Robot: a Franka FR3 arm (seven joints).
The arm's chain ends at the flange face. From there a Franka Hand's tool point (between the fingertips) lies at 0.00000 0.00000 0.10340 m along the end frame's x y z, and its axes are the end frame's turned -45 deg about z.
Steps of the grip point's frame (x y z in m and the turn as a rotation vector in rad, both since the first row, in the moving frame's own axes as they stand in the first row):
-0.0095 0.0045 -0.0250 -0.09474 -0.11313 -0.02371
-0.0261 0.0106 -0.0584 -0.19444 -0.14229 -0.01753
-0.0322 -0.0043 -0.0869 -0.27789 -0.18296 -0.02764
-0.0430 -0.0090 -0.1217 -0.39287 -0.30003 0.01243
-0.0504 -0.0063 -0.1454 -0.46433 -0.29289 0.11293
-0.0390 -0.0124 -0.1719 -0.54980 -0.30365 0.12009
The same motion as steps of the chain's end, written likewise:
-0.0024 -0.0053 -0.0239 -0.14699 -0.01300 -0.02371
-0.0150 0.0016 -0.0554 -0.23810 0.03688 -0.01753
-0.0331 -0.0132 -0.0812 -0.32587 0.06713 -0.02764
-0.0430 -0.0246 -0.1093 -0.48995 0.06565 0.01243
-0.0489 -0.0220 -0.1302 -0.53544 0.12123 0.11293
-0.0495 -0.0405 -0.1522 -0.60348 0.17405 0.12009

